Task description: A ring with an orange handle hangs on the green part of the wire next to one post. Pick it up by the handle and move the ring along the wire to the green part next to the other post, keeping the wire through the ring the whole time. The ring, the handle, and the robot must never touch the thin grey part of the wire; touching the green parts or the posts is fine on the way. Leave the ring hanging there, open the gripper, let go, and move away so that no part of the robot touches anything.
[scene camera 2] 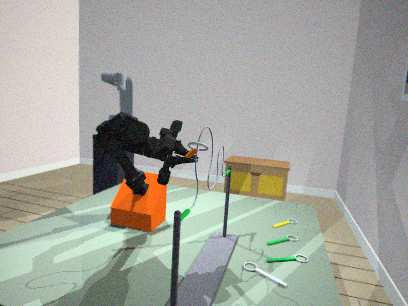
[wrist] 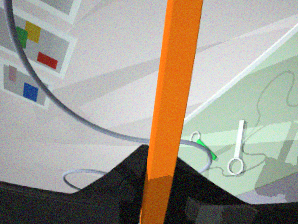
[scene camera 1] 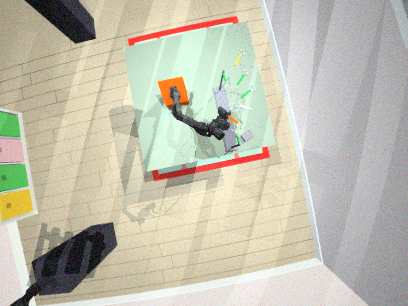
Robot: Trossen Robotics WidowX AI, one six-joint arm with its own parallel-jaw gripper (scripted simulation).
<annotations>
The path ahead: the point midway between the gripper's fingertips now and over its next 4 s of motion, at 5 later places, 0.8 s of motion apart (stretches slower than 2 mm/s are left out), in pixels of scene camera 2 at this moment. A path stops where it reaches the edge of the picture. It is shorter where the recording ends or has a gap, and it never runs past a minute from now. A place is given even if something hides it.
My gripper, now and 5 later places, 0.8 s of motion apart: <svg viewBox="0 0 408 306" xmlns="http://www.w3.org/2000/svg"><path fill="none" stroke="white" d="M197 160L196 162L195 165L193 168L192 169L191 168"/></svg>
</annotations>
